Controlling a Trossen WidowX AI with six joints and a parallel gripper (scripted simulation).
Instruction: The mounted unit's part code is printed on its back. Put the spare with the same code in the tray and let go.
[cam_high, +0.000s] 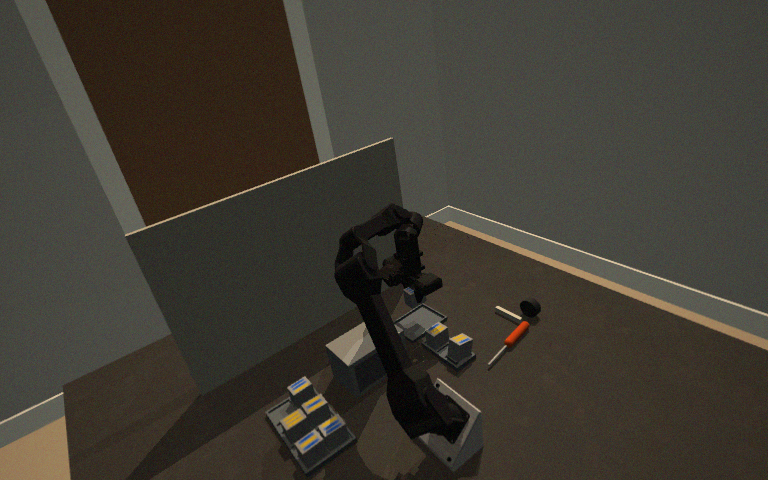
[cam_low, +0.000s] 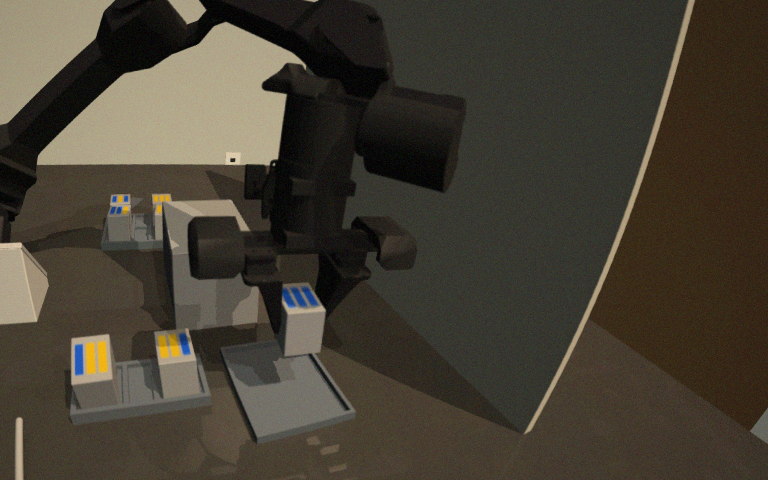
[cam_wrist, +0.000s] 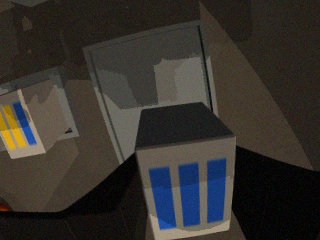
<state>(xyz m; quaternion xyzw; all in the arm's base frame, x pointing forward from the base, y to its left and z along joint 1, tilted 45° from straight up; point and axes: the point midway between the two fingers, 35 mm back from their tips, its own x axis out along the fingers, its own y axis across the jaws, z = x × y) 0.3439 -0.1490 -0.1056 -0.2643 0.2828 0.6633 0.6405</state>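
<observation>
Now: gripper tip 1 cm past the grey tray and 7 cm above it. Round my gripper tip: grey spare (2 cm above); then mounted unit (6 cm behind, 20 cm to the left, 2 cm below); then rack (15 cm behind, 2 cm to the left, 7 cm below).
</observation>
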